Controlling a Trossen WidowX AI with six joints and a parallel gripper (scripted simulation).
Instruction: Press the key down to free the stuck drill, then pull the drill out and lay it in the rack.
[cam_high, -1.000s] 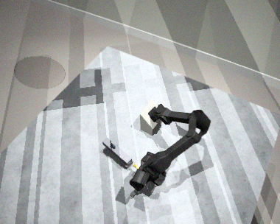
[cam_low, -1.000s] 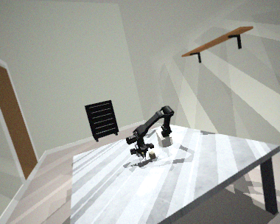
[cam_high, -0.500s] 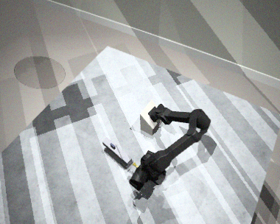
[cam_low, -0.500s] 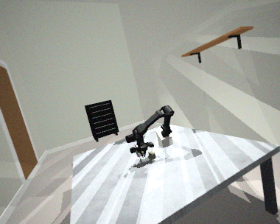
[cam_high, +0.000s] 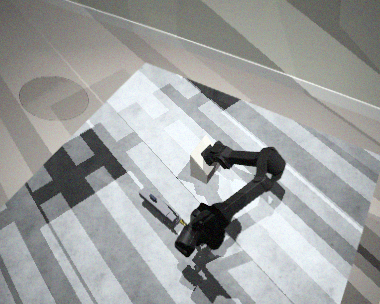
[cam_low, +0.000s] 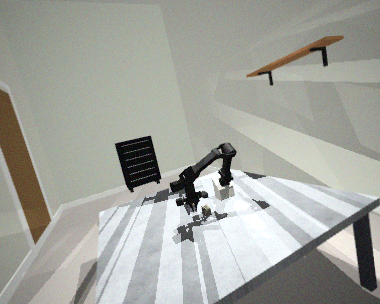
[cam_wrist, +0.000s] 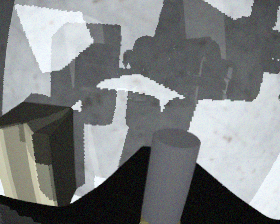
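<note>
Now: the drill 4 cm to the right of my gripper tip and 3 cm above it. Round my gripper tip: dark upright block: 8 cm behind, 3 cm to the right, 3 cm below; blue key: 2 cm behind, 23 cm to the right, 1 cm above.
</note>
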